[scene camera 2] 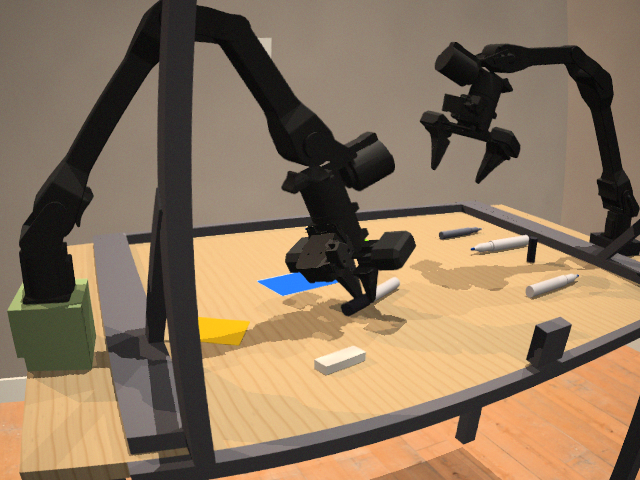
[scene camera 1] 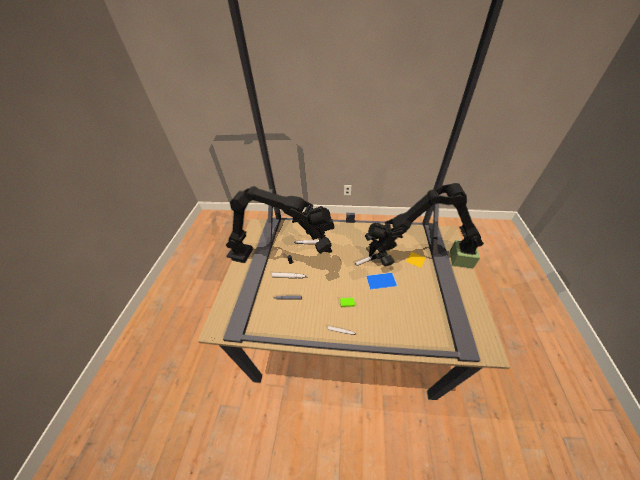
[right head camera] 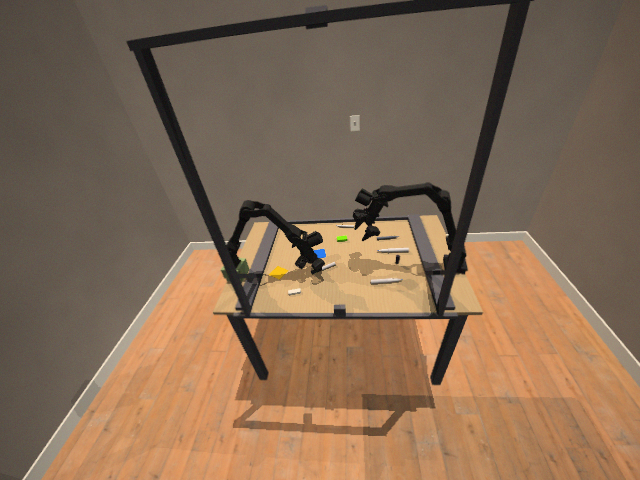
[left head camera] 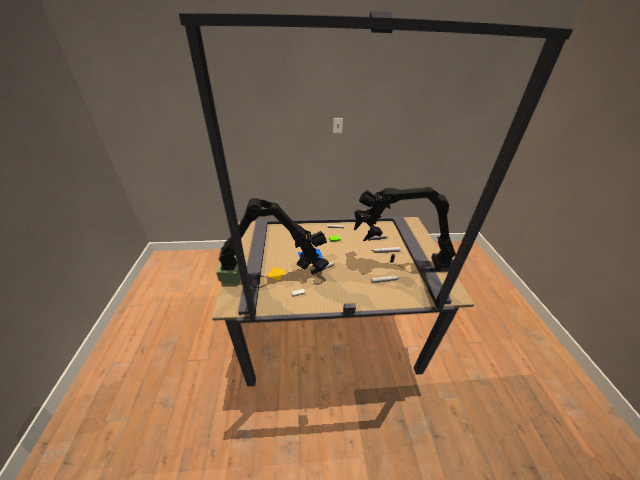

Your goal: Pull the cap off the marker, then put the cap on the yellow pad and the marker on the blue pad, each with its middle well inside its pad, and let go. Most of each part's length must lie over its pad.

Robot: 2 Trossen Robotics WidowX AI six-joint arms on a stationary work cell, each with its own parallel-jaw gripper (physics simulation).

Labels:
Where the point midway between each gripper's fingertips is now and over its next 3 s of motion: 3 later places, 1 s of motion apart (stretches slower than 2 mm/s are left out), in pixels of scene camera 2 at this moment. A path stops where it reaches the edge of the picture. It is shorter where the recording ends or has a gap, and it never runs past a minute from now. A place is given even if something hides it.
The left gripper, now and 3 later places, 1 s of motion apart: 367,301; 364,284; 347,299; 235,289
The right gripper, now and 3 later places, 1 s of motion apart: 454,175; 429,213; 381,287; 384,292

